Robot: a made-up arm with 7 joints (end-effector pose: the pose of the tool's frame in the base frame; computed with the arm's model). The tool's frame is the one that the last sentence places.
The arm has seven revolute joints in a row. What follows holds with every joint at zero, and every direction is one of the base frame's.
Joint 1 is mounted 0.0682 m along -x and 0.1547 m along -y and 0.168 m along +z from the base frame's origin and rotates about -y.
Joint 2 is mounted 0.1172 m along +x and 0.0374 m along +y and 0.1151 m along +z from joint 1 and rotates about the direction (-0.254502, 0.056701, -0.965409).
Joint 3 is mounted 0.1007 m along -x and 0.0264 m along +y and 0.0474 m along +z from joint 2 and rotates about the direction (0.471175, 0.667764, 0.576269).
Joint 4 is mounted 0.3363 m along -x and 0.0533 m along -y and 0.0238 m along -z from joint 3 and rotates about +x.
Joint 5 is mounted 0.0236 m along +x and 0.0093 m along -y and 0.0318 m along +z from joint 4 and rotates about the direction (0.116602, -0.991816, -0.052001).
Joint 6 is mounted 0.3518 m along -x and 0.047 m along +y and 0.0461 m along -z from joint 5 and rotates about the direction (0.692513, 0.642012, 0.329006).
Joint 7 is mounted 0.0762 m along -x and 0.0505 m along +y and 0.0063 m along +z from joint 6 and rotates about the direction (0.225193, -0.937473, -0.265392).
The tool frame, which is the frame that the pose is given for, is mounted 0.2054 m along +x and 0.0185 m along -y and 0.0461 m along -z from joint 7; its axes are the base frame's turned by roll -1.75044, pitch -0.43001 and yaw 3.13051 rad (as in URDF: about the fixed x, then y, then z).
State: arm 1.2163 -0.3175 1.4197 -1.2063 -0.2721 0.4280 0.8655
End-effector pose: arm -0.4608 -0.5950 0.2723 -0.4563 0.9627 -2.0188
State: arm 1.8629 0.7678 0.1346 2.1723 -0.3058 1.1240 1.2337
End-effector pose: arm -0.0401 0.2291 -0.2486 -1.3567 0.8477 1.0354
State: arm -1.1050 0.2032 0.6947 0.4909 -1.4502 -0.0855 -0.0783
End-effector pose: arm 0.2428 -0.3413 0.6176 1.9160 -0.2009 -0.7060
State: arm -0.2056 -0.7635 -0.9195 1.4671 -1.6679 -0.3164 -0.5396
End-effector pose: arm -0.4015 -0.5497 0.1306 -2.5603 0.9174 -1.3275
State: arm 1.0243 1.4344 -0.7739 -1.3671 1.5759 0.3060 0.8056
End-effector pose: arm -0.0522 0.2593 0.0174 -1.3909 0.1762 2.7316
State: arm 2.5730 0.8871 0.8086 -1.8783 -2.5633 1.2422 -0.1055
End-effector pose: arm -0.0144 0.3014 0.1317 0.7387 -2.0829 -1.3795
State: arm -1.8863 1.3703 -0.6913 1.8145 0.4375 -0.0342 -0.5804
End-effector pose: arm -0.3160 0.3842 -0.0725 0.0306 -1.2297 1.3940
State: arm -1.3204 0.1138 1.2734 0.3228 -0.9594 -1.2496 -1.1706
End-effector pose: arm 0.2129 -0.6466 0.4108 2.7063 0.3295 -0.1620
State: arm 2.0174 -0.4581 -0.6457 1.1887 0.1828 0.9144 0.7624
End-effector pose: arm 0.1976 -0.1747 -0.1851 -0.6214 0.6475 -0.0870
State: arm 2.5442 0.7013 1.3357 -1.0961 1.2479 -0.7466 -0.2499
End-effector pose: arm 0.1118 -0.1771 -0.1138 1.6771 0.0730 -0.0680
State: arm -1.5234 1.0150 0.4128 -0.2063 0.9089 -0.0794 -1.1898
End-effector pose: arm -0.2732 0.2723 0.4046 0.9380 -0.0607 0.8240
